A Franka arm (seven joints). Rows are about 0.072 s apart.
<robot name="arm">
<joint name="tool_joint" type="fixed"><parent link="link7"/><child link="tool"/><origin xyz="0 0 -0.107" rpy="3.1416 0 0"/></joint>
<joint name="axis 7" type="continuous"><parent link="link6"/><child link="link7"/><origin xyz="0.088 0 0"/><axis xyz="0 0 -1"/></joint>
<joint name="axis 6" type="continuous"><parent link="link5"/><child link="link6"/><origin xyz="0 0 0"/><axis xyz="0 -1 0"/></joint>
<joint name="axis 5" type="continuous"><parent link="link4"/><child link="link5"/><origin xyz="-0.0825 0 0.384"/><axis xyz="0 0 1"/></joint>
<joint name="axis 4" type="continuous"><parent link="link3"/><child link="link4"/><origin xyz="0.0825 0 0"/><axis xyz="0 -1 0"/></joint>
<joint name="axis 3" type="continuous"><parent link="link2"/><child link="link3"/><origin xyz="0 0 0.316"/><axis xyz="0 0 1"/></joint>
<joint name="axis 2" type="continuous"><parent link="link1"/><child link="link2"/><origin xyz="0 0 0"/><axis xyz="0 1 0"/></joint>
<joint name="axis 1" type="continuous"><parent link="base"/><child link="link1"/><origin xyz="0 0 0.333"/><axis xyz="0 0 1"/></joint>
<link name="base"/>
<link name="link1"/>
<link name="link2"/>
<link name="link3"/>
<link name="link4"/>
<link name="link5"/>
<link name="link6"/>
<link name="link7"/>
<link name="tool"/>
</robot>
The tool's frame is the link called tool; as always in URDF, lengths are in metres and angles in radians. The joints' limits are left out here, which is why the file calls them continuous.
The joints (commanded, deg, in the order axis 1, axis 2, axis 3, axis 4, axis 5, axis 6, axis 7), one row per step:
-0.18, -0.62, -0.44, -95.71, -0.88, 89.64, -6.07
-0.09, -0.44, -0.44, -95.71, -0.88, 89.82, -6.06
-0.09, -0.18, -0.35, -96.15, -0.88, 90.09, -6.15
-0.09, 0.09, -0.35, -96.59, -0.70, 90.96, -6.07
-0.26, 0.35, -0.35, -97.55, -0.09, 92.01, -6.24
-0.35, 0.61, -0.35, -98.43, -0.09, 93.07, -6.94
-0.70, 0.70, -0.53, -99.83, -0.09, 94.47, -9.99
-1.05, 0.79, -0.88, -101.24, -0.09, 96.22, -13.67
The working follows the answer.
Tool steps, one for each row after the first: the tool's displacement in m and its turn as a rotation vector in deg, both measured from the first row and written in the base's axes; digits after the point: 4 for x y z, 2 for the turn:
0.0012, 0.0009, -0.0015, 0.00, 0.00, 0.08
0.0023, 0.0017, -0.0072, 0.01, 0.43, 0.27
0.0046, 0.0021, -0.0122, 0.18, 0.27, 0.18
0.0064, 0.0015, -0.0212, 0.80, 0.43, 0.11
0.0081, 0.0007, -0.0294, 0.87, 0.52, 0.72
0.0088, -0.0045, -0.0399, 1.18, 0.62, 3.22
0.0097, -0.0113, -0.0500, 1.52, 0.39, 6.19

Tool pose at each row, in the base's axes (x y z in m, rotation vector in deg; rounded; the steps above come from the unrounded poses):
0.5463, -0.0076, 0.5831, 179.03, 8.58, -8.60
0.5474, -0.0067, 0.5816, 179.02, 8.71, -8.60
0.5486, -0.0059, 0.5759, 179.00, 9.00, -9.27
0.5509, -0.0055, 0.5709, 179.18, 8.88, -9.01
0.5526, -0.0060, 0.5620, -179.29, -8.83, 9.23
0.5544, -0.0069, 0.5537, -179.19, -9.78, 9.35
0.5550, -0.0120, 0.5432, -178.73, -13.71, 9.46
0.5560, -0.0188, 0.5331, -178.14, -18.34, 9.02

